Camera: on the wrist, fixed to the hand. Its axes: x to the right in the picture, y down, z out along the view.
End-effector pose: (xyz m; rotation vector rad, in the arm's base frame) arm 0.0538 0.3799 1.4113 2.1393 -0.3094 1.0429
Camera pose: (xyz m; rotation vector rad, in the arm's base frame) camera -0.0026 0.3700 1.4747 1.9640 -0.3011 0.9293
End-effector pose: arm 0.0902 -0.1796 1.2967 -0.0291 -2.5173 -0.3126
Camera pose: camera 0.1165 -0.1272 1.3588 0.0035 -2.4826 -0.5850
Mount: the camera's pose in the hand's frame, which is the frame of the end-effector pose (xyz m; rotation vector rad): 0.0110 0.0668 -0.0521 -0.1898 0.0022 -0.0852
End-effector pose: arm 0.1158 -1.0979 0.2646 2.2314 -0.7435 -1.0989
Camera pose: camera 0.1485 -1.1408 0.3308 2.1191 -0.5238 -1.1567
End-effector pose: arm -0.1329 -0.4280 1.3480 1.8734 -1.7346 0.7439
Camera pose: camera -0.2025 -0.4067 1.3927 1.8037 -1.6507 0.5291
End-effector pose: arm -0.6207 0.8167 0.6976 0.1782 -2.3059 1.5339
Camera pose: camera -0.6391 0.8920 0.6617 0.2214 -2.3929 1.2656
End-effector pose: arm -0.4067 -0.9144 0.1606 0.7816 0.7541 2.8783
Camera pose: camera -0.4376 -0.9940 0.1582 0.7053 0.4916 2.8213
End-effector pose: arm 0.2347 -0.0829 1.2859 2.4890 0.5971 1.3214
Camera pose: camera 0.2124 -0.1347 1.3500 2.2853 0.5445 1.2857
